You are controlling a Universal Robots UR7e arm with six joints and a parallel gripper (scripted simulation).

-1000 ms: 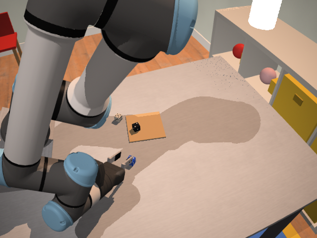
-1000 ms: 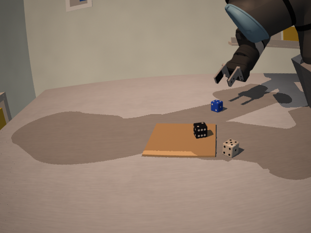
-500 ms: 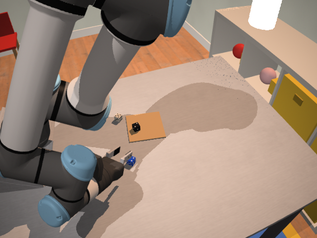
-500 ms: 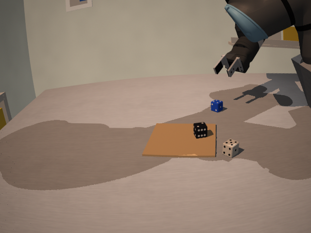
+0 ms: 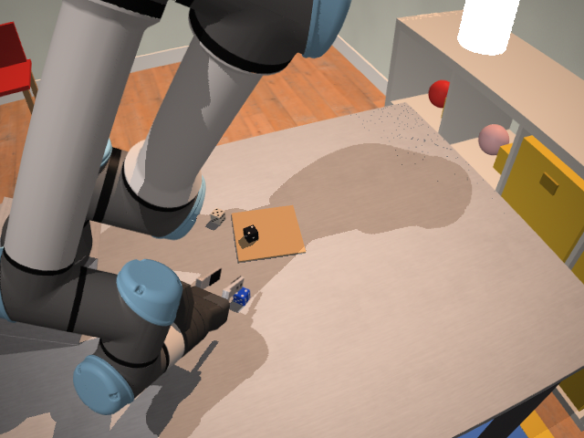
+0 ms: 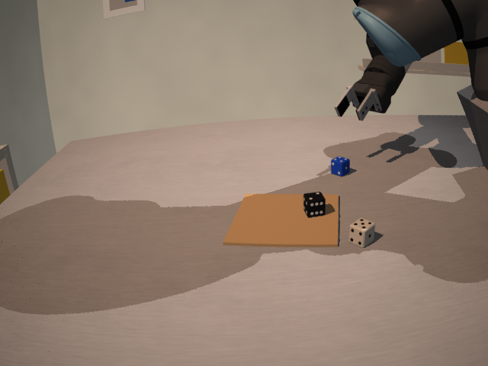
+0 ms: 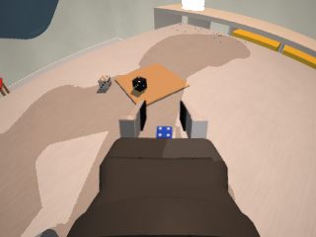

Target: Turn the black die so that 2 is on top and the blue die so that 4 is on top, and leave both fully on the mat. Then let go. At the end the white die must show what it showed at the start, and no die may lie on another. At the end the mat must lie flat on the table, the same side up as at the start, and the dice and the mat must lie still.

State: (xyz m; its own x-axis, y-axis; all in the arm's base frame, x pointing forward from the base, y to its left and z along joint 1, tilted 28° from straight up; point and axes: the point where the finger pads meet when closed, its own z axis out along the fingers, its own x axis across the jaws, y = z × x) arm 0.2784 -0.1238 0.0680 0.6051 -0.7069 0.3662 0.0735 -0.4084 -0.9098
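My gripper is now 100 mm above the blue die, 30 mm to the right of it and 30 mm short of it. The rest, counted from my hand: white die (250 mm to the left, 100 mm below, 50 mm ahead); black die (170 mm to the left, 100 mm ahead, 90 mm below); orange mat (170 mm to the left, 140 mm ahead, 110 mm below).
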